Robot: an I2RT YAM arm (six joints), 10 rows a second.
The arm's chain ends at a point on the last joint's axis. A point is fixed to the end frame.
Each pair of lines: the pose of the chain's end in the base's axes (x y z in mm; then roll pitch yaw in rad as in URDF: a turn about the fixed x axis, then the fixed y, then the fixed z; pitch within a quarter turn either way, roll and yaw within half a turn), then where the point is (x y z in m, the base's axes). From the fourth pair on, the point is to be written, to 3 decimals.
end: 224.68, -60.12, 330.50, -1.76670, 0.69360, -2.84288
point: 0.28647 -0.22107 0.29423
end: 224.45, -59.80, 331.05, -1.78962, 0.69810, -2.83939
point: 0.28911 -0.21892 0.29182
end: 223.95, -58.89, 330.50, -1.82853, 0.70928, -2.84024
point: 0.29253 -0.21507 0.28641
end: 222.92, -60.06, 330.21, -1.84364, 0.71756, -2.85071
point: 0.292 -0.216 0.284
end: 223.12, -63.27, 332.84, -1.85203, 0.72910, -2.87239
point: 0.290 -0.220 0.286
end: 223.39, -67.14, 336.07, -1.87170, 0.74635, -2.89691
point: 0.289 -0.223 0.287
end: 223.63, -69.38, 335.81, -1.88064, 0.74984, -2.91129
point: 0.288 -0.226 0.286
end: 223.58, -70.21, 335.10, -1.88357, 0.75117, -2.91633
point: 0.287 -0.227 0.285
